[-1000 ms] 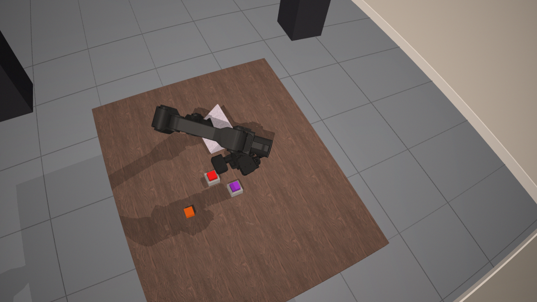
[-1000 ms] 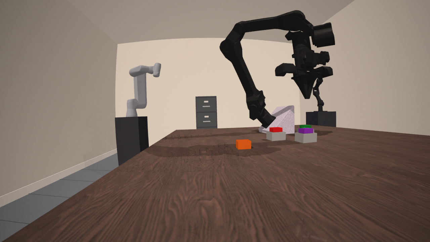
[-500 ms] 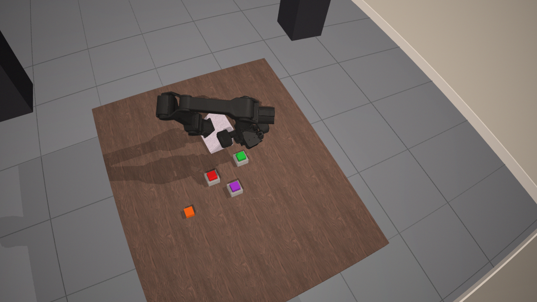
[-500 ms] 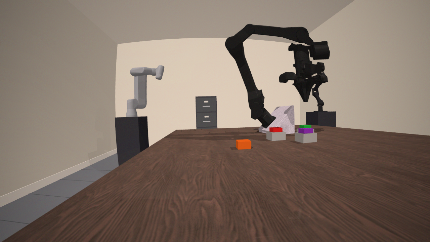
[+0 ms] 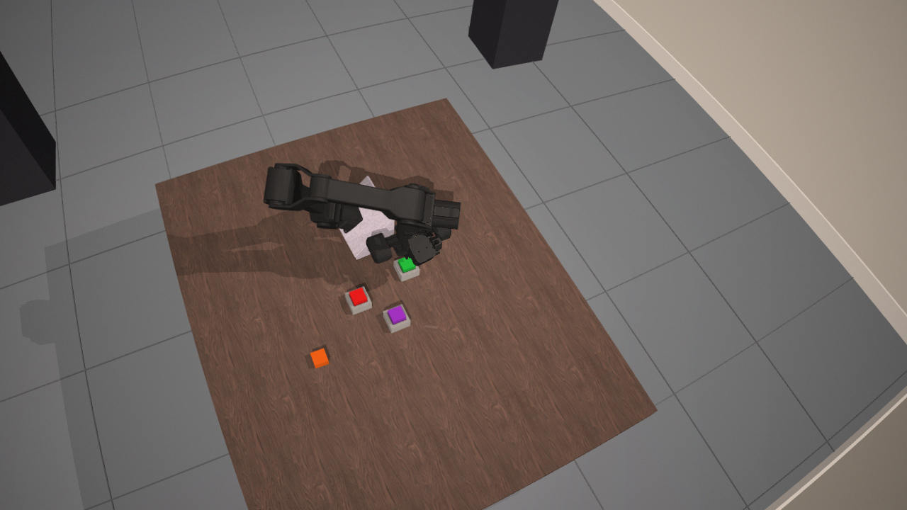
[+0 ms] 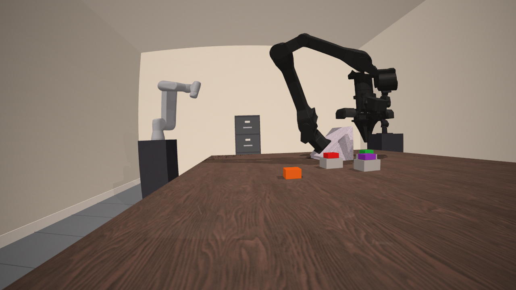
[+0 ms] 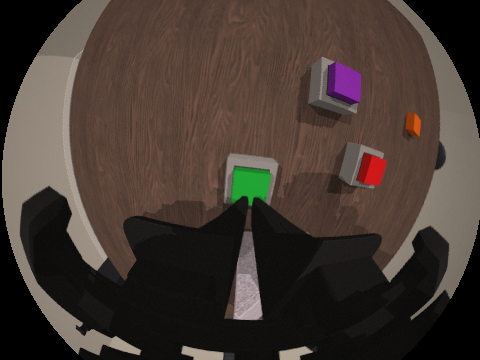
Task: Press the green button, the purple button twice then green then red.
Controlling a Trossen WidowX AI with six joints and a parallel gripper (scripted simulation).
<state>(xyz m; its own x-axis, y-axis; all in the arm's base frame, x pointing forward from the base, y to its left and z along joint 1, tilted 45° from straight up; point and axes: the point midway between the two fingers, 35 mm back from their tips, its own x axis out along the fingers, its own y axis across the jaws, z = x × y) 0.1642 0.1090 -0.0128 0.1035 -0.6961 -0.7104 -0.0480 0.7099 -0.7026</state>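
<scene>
The green button lies 30 mm below my gripper tip. Also, from my gripper tip: red button (40 mm ahead, 140 mm to the right, 30 mm below); then purple button (120 mm ahead, 70 mm to the right, 30 mm below); then orange block (150 mm ahead, 270 mm to the right, 50 mm below).
</scene>
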